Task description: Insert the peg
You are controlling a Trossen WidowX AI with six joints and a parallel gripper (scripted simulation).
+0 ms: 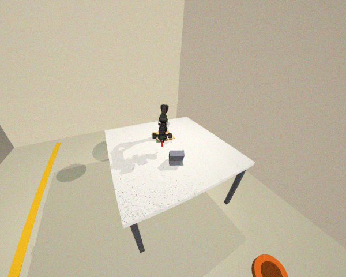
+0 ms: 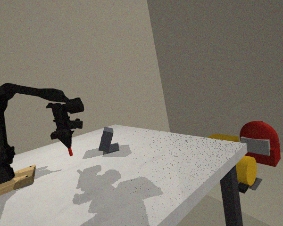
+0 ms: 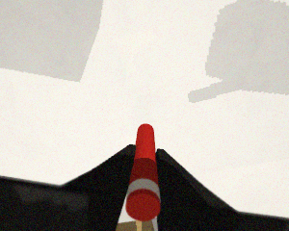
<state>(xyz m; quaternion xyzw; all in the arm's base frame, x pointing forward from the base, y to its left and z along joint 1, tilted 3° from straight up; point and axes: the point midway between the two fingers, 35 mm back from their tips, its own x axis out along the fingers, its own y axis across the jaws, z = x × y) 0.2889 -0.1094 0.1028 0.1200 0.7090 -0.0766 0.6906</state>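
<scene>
The grey sloped panel is 19 cm ahead of my gripper tip, 7 cm to the left of it and 3 cm below it. From my gripper tip the other things lie so: red peg 2 cm above.
</scene>
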